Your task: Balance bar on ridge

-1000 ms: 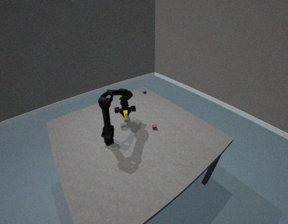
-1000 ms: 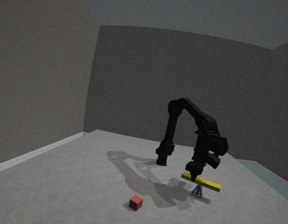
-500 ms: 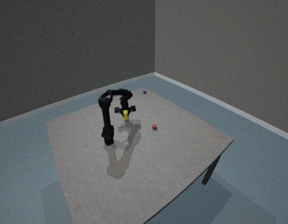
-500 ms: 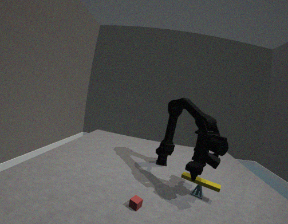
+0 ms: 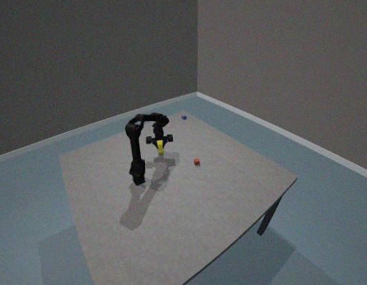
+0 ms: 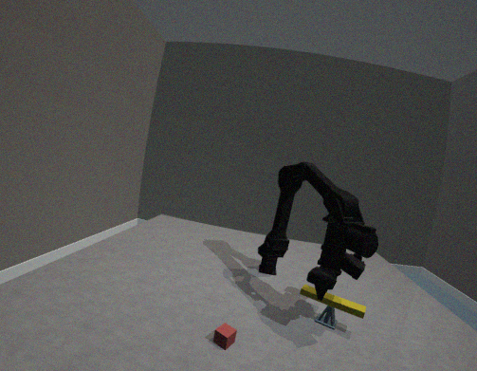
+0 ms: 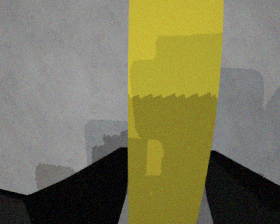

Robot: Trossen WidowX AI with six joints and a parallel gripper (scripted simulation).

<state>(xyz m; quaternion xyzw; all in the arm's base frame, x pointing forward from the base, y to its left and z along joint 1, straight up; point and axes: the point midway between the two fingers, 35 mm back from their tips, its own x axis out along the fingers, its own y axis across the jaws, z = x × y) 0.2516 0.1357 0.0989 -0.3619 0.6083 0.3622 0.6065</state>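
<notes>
Now: the yellow bar 10 mm ahead of my gripper tip and 30 mm to the left of it. From my gripper tip the other things lie so: red cube: 150 mm ahead, 230 mm to the right, 50 mm below; blue cube: 490 mm ahead, 360 mm to the left, 50 mm below.
</notes>
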